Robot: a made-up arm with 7 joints. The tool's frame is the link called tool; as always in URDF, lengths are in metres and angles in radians. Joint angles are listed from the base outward.
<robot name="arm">
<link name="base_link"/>
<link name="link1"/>
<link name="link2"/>
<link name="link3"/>
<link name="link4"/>
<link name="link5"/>
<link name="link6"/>
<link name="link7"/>
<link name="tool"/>
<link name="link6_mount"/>
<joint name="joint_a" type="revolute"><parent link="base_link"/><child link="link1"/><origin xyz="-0.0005 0.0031 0.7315"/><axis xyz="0 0 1"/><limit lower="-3.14" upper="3.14"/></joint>
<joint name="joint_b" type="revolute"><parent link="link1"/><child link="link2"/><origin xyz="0.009 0.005 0.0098" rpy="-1.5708 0 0"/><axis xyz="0 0 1"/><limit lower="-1.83" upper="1.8"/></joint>
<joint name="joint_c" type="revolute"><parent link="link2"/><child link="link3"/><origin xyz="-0.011 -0.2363 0.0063" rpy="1.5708 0 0"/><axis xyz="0 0 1"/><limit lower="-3.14" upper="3.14"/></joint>
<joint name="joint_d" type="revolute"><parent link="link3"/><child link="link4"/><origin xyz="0.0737 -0.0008 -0.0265" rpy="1.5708 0 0"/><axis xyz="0 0 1"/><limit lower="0.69" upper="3.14"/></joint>
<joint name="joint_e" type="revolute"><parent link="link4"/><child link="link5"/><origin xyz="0.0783 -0.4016 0.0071" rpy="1.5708 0 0"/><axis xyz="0 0 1"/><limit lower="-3.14" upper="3.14"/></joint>
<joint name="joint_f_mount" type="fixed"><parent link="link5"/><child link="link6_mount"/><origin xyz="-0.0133 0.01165 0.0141"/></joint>
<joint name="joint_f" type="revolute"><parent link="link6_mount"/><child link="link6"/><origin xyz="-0.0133 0.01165 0.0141" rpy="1.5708 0 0"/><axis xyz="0 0 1"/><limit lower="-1.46" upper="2.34"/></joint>
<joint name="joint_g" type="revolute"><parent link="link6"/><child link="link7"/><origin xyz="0.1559 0.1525 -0.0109" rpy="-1.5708 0 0"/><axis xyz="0 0 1"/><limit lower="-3.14" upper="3.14"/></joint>
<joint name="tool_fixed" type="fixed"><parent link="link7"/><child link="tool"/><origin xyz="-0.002 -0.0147 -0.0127" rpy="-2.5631 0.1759 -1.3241"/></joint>
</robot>
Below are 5 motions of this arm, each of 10 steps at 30 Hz.
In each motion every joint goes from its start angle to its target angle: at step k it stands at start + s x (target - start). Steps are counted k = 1, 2, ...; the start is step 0. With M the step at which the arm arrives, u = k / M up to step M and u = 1 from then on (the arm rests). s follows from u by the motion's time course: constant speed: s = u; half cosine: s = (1 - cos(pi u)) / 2; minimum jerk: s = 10 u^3 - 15 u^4 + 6 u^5.
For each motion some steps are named. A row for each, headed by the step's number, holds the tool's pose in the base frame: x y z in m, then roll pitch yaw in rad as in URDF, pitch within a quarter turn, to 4 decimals.
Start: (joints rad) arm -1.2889 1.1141 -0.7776 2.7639 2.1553 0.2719 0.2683
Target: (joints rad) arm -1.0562 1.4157 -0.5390 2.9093 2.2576 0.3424 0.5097
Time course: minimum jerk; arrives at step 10
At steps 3, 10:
3: 0.0359 -0.8138 0.9199 2.7045 -1.0417 2.9380
10: 0.2866 -0.7903 0.7337 2.2939 -0.6401 -2.6345

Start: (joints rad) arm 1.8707 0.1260 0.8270 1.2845 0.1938 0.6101 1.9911
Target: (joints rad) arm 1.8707 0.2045 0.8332 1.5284 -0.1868 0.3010 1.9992
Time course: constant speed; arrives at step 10
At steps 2, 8, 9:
2: -0.6466 0.3722 0.8424 1.2548 -0.4987 1.6745
8: -0.6500 0.3803 0.9607 1.4840 -0.8041 1.5550
9: -0.6485 0.3797 0.9799 1.5350 -0.8520 1.5215

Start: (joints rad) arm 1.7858 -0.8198 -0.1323 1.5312 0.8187 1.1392 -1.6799
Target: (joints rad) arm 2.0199 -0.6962 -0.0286 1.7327 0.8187 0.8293 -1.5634
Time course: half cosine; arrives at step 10
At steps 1, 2, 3, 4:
1: -0.0330 0.3494 1.3556 -0.7050 0.7679 -1.9445
2: -0.0402 0.3466 1.3621 -0.7287 0.7748 -1.9540
3: -0.0513 0.3418 1.3720 -0.7673 0.7843 -1.9693
4: -0.0649 0.3348 1.3842 -0.8185 0.7944 -1.9892

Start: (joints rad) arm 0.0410 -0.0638 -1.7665 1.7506 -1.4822 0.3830 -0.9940
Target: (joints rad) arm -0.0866 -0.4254 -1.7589 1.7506 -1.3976 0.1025 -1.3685
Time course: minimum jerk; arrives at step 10
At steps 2, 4, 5, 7, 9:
2: -0.0995 -0.6409 1.1607 2.0304 1.0236 2.4107
4: -0.1462 -0.6325 1.1519 1.9651 1.0154 2.3904
5: -0.1788 -0.6246 1.1451 1.9340 1.0141 2.3890
7: -0.2384 -0.6055 1.1312 1.9078 1.0217 2.4102
9: -0.2653 -0.5949 1.1241 1.9094 1.0290 2.4293

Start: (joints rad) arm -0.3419 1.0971 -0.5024 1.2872 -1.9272 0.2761 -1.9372
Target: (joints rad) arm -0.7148 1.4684 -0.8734 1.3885 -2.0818 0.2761 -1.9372
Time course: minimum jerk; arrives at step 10
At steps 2, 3, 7, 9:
2: 0.2759 -0.3839 0.2465 0.4851 -0.9662 -1.5910
3: 0.2333 -0.4092 0.2436 0.3957 -0.9886 -1.5535
7: -0.0567 -0.4972 0.2635 -0.2785 -1.0021 -1.1793
9: -0.1220 -0.5003 0.2766 -0.4208 -0.9688 -1.0982

